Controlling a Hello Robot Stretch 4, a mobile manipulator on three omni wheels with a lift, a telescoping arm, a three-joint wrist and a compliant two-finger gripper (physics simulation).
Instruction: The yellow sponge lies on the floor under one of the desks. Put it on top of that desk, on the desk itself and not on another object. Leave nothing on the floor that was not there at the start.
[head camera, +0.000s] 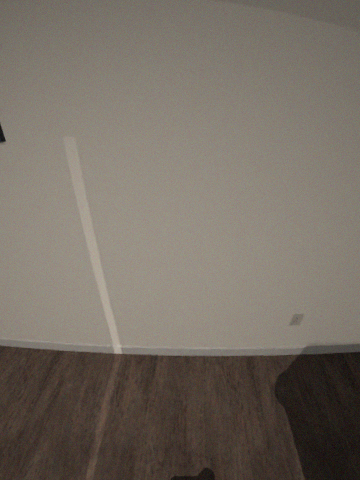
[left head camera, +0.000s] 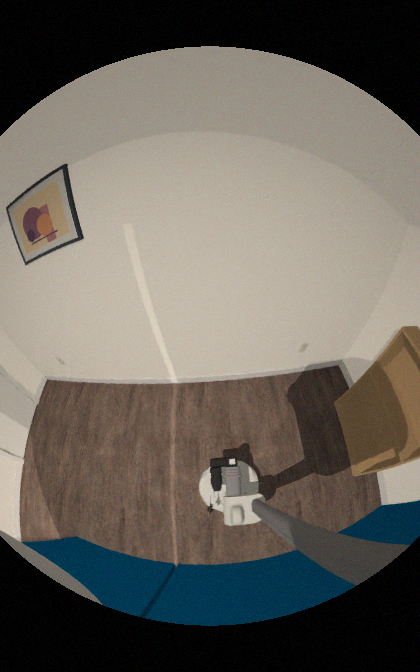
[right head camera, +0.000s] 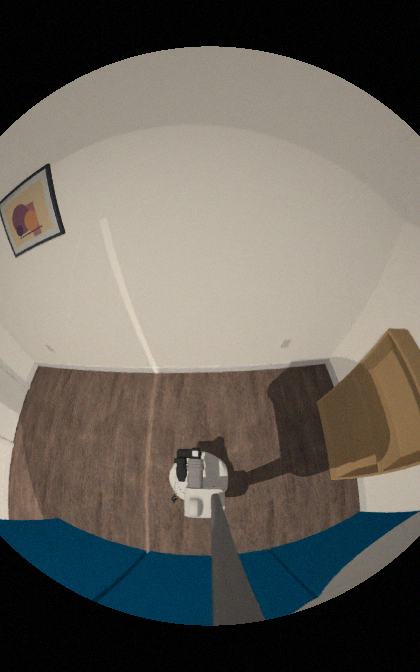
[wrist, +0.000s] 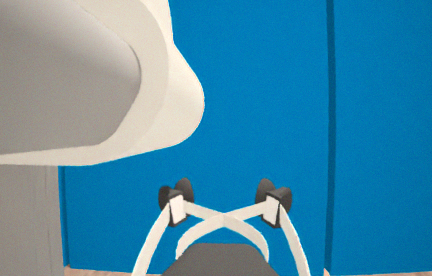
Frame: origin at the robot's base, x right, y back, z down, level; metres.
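Where they show: gripper, between the fingertips: (wrist: 224, 193).
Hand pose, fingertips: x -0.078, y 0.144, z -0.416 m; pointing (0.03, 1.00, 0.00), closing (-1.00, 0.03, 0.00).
Observation:
After its pixels a point has its place.
My gripper (wrist: 224, 193) {x -0.078, y 0.144, z -0.416 m} is open in the wrist view, its two dark fingertips wide apart with nothing between them. Behind it stands a blue panelled partition. In the left and right head camera views the folded arm and wrist sit above the robot's white base, where the fingers are too small to judge. The yellow sponge does not show in these views, and neither does a desk.
Blue partition (wrist: 260, 100) {x -0.171, y 0.753, z -0.577 m} (left head camera: 210, 595) (right head camera: 170, 585) stands behind the robot in the head side views. An open wooden bookshelf (left head camera: 372, 420) (right head camera: 352, 425) stands by the wall at the right. A plain wall (head camera: 200, 200) {x 0.059, y -0.991, z -1.160 m} rises ahead, with a framed picture (left head camera: 75, 210) (right head camera: 57, 205) at its left.

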